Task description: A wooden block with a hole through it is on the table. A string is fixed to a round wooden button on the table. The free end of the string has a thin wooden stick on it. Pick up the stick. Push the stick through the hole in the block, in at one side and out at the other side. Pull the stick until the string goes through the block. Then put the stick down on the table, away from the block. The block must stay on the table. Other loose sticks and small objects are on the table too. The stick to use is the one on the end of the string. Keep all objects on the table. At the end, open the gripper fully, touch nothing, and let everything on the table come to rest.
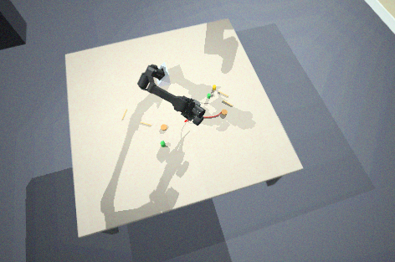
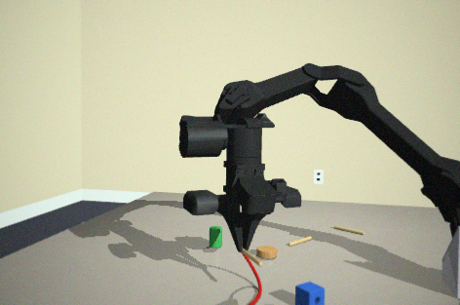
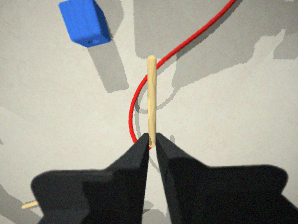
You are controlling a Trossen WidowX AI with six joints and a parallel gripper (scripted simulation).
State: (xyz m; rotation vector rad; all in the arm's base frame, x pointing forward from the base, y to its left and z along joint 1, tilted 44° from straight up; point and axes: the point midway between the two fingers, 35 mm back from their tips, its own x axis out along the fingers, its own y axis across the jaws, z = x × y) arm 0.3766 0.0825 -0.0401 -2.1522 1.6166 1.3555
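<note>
My gripper tip is now 11 cm past the blue block, 5 cm to the right of it and 4 cm above it. Also, from my gripper tip: wooden disc 16 cm to the right, 5 cm below, 2 cm behind; thin wooden stick 1 cm to the left, 1 cm behind; green cylinder 18 cm to the left, 15 cm behind, 4 cm below.
</note>
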